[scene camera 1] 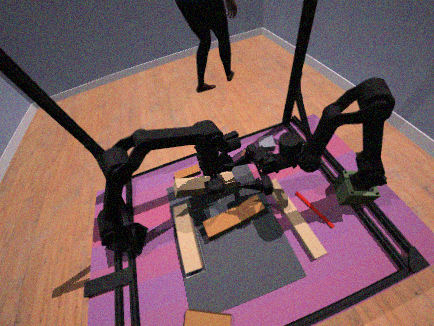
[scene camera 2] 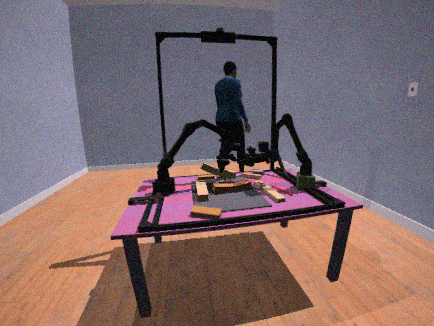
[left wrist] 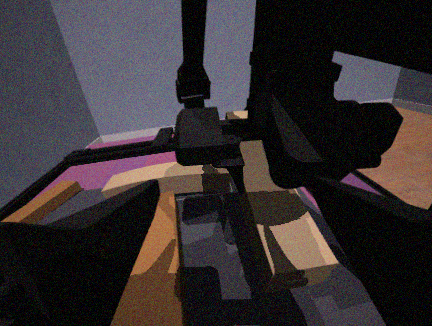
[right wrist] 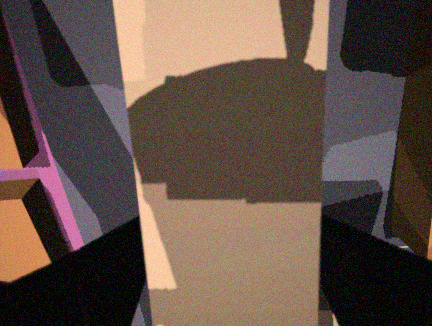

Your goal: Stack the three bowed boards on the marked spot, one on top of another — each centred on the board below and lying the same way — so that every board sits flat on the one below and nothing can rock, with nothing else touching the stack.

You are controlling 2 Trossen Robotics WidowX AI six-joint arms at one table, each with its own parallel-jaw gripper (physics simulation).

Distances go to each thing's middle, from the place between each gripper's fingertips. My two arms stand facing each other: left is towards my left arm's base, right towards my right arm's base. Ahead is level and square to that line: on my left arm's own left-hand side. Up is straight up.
The long pale plank (scene camera 1: 310, 241) is 170 mm ahead of my right hand, 280 mm to the left of it and 70 mm below it.
Right now my left hand is 18 cm to the right of the long pale plank, 15 cm above it and 13 cm short of it.
